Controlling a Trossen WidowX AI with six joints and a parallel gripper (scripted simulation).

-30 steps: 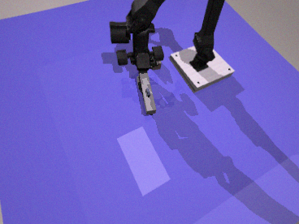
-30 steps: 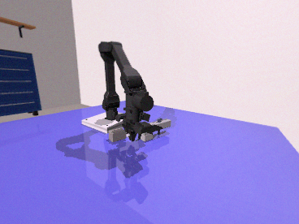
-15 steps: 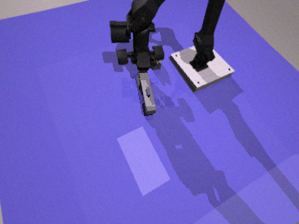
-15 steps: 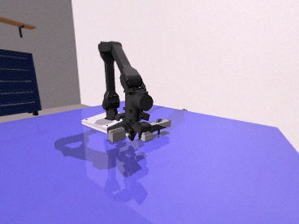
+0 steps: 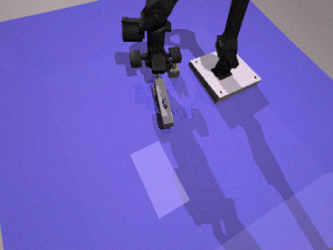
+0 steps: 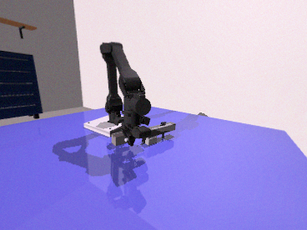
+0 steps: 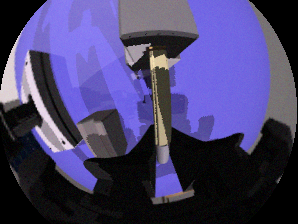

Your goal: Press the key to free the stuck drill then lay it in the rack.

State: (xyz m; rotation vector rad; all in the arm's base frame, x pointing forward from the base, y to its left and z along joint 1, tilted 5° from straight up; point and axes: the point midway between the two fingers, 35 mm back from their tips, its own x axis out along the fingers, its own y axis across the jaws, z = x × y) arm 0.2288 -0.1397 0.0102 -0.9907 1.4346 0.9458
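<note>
The tan drill is 4 cm to the left of my gripper tip, 3 cm above it and 1 cm ahead of it. Also, from my gripper tip: grey rack: 7 cm behind, 2 cm to the left, 1 cm above; then grey holder block: 15 cm to the left, 5 cm ahead, 3 cm above; then small dark key: 17 cm to the left, 6 cm ahead, 4 cm above.
</note>
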